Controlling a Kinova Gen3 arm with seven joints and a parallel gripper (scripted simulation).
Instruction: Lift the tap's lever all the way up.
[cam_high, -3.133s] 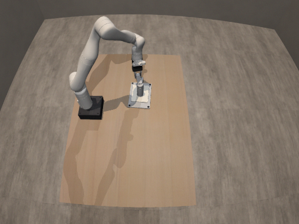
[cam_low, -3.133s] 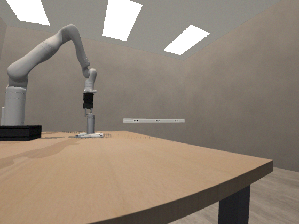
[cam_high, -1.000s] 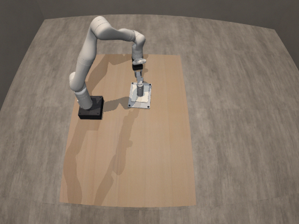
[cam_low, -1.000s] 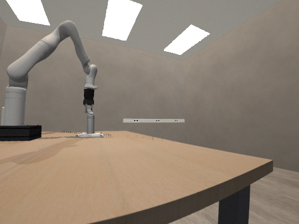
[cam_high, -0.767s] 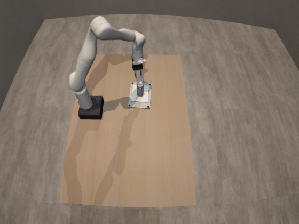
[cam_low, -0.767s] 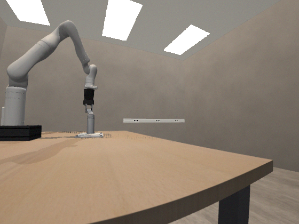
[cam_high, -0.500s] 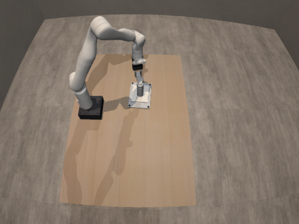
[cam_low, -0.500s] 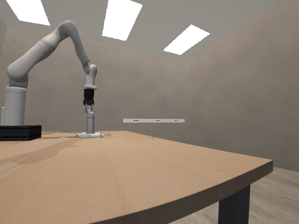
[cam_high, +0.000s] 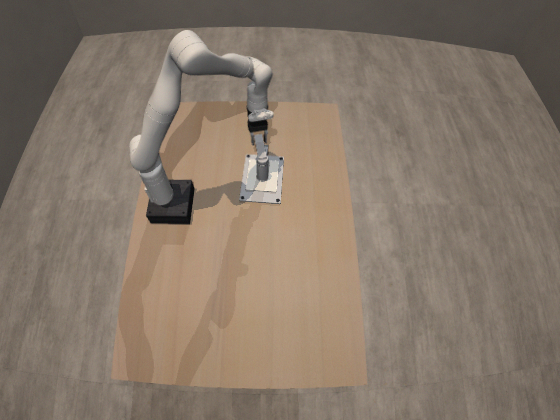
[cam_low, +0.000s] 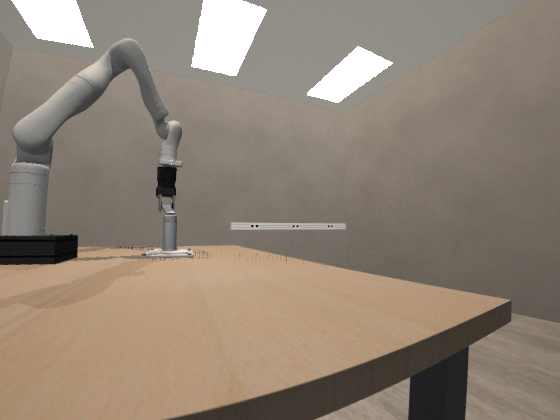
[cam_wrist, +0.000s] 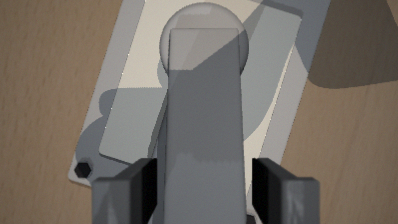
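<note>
My gripper is now 20 mm to the left of the tap lever and 10 mm above it. From my hand the other things lie so: tap (10 mm ahead, 40 mm to the right, 60 mm below).
</note>
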